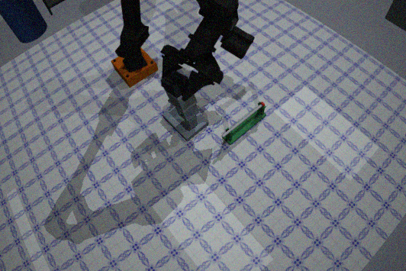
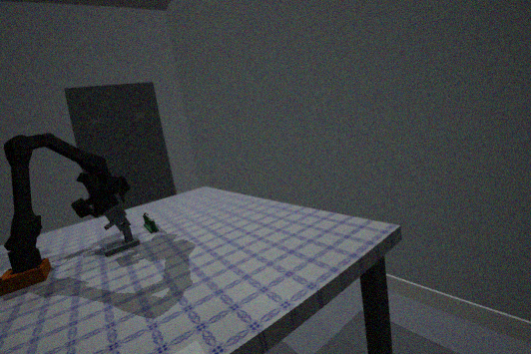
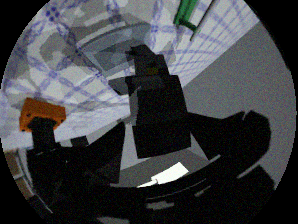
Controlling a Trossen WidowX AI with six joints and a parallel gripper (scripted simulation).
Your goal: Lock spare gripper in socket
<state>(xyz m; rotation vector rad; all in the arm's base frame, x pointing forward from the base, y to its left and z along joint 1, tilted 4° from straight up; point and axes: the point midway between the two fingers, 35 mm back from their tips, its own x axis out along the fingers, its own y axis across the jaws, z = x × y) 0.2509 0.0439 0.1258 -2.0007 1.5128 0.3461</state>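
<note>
My gripper tip is 2 cm to the right of the dark spare gripper and 2 cm above it. From my gripper tip the other things lie so: green cradle (15 cm to the left, 12 cm below, 10 cm ahead); then socket (9 cm below, 2 cm to the left, 1 cm ahead).
</note>
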